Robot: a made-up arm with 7 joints. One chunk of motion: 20 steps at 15 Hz.
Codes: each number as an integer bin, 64 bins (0 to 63) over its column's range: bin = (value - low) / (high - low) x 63, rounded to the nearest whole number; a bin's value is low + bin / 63 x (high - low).
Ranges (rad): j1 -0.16..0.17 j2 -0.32..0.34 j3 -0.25..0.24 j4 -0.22..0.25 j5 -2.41..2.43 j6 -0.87..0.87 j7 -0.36..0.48
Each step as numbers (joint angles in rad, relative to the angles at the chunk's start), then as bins.
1 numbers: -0.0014 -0.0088 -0.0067 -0.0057 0.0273 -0.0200 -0.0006
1 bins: 30 30 31 29 32 31 27
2 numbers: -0.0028 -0.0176 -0.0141 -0.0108 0.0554 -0.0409 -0.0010
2 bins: 30 29 30 28 32 30 27
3 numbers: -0.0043 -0.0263 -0.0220 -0.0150 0.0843 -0.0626 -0.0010
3 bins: 30 28 29 27 32 29 27
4 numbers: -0.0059 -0.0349 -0.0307 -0.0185 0.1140 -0.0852 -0.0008
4 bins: 29 27 28 27 33 28 27
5 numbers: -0.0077 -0.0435 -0.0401 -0.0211 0.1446 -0.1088 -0.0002
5 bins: 29 26 27 27 33 28 27
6 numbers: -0.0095 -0.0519 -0.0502 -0.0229 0.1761 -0.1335 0.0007
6 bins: 29 26 26 26 34 27 27
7 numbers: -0.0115 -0.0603 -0.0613 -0.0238 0.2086 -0.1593 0.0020
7 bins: 28 25 24 26 34 26 27
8 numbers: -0.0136 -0.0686 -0.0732 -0.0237 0.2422 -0.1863 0.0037
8 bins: 28 24 23 26 35 25 27
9 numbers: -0.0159 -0.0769 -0.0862 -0.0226 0.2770 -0.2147 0.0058
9 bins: 28 23 21 26 35 24 27
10 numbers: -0.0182 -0.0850 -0.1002 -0.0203 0.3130 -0.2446 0.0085
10 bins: 27 22 19 27 35 23 28
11 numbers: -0.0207 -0.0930 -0.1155 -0.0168 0.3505 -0.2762 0.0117
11 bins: 27 22 17 27 36 21 28
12 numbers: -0.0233 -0.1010 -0.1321 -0.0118 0.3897 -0.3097 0.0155
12 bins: 26 21 15 28 36 20 28
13 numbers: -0.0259 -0.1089 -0.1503 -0.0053 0.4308 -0.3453 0.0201
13 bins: 26 20 13 29 37 19 29
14 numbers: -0.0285 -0.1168 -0.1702 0.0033 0.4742 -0.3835 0.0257
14 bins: 25 19 10 30 38 18 29
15 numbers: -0.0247 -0.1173 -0.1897 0.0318 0.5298 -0.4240 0.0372
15 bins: 26 19 8 34 38 16 30
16 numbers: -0.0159 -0.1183 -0.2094 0.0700 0.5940 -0.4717 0.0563
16 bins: 28 19 5 39 39 14 31
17 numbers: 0.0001 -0.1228 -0.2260 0.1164 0.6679 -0.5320 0.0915
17 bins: 31 19 3 45 40 12 34
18 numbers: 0.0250 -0.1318 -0.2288 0.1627 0.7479 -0.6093 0.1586
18 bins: 35 18 3 51 41 9 39
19 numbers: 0.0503 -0.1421 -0.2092 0.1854 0.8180 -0.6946 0.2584
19 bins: 40 17 5 54 42 6 46
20 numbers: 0.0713 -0.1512 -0.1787 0.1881 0.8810 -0.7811 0.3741
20 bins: 44 16 9 55 43 3 55
